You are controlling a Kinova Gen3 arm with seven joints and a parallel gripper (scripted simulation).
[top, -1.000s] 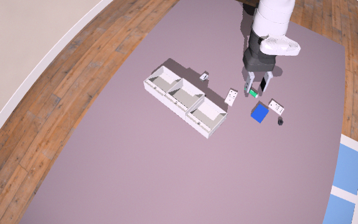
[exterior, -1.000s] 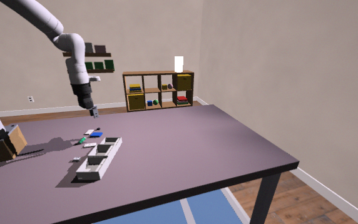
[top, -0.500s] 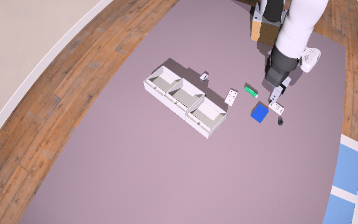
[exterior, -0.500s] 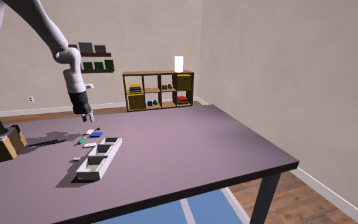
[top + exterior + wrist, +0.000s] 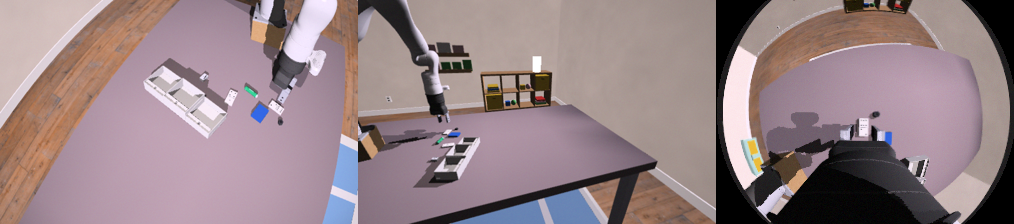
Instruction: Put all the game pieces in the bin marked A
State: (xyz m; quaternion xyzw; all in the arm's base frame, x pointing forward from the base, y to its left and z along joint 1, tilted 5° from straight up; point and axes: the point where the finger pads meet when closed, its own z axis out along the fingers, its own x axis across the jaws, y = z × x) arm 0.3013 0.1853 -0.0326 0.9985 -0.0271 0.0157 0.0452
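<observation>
My hand is 40 mm short of the black piece, 30 mm to the right of it and 80 mm above it. The rest, counted from my hand: green cylinder 10 mm ahead, 100 mm to the right, 80 mm below; then white-grey object 60 mm ahead, 250 mm to the right, 80 mm below; then blue flat block 60 mm ahead, 40 mm to the right, 80 mm below.
</observation>
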